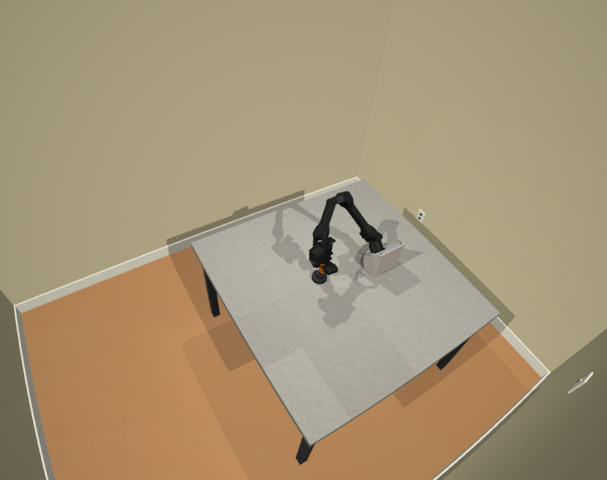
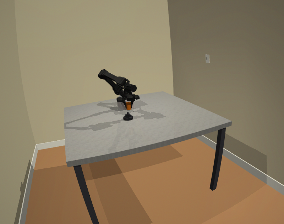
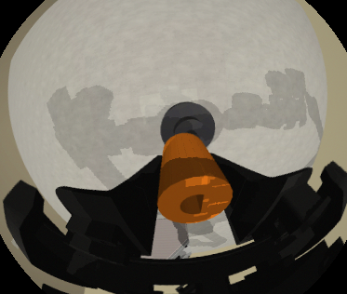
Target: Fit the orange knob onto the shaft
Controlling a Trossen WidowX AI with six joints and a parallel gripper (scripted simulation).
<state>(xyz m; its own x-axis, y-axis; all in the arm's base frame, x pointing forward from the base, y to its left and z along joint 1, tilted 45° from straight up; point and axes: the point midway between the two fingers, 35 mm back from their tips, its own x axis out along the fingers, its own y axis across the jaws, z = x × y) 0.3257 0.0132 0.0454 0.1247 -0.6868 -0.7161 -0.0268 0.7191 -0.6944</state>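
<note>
Now: gripper tip 10 mm to the left of the dark round pedestal and 60 mm above it. Also, from my gripper tip: orange knob (20 mm above).
</note>
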